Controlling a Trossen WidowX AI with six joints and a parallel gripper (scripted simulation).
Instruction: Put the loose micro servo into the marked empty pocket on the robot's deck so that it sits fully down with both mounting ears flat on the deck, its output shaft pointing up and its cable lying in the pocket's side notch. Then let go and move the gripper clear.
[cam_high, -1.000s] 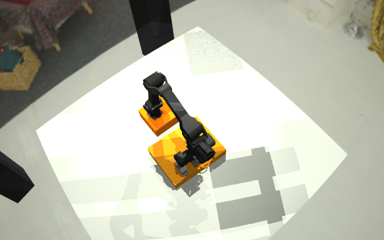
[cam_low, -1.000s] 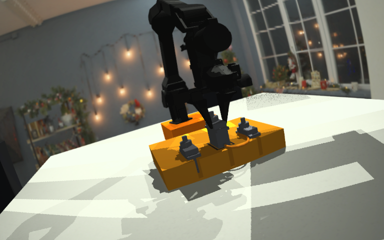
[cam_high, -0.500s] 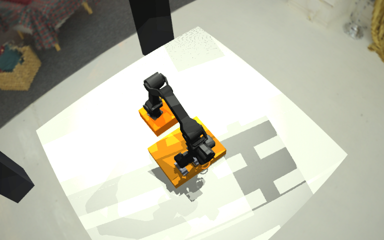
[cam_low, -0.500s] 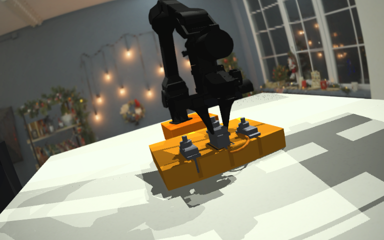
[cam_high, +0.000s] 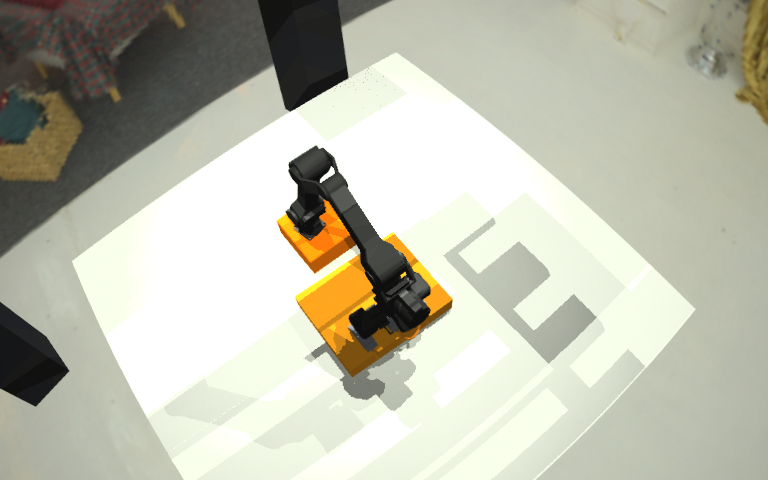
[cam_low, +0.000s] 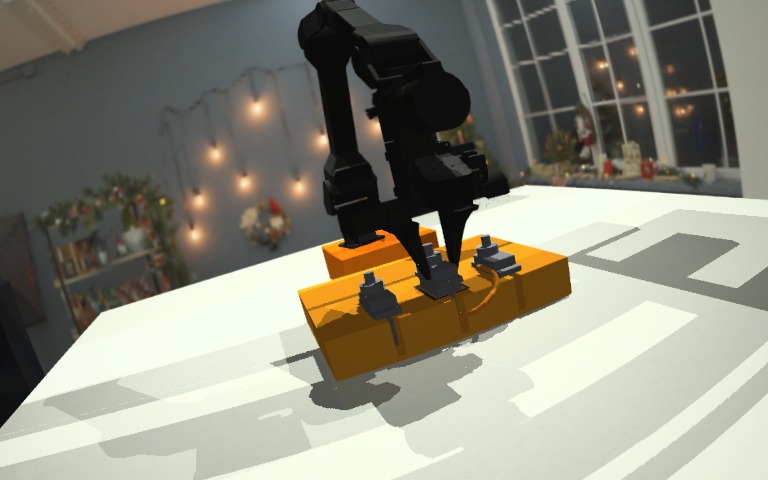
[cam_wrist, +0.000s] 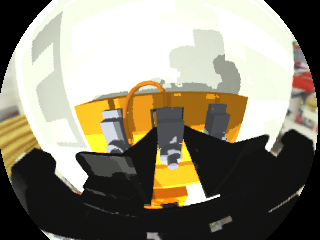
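Right now the orange deck is 120 mm behind my gripper tip, 30 mm to the left of it and 40 mm below it.
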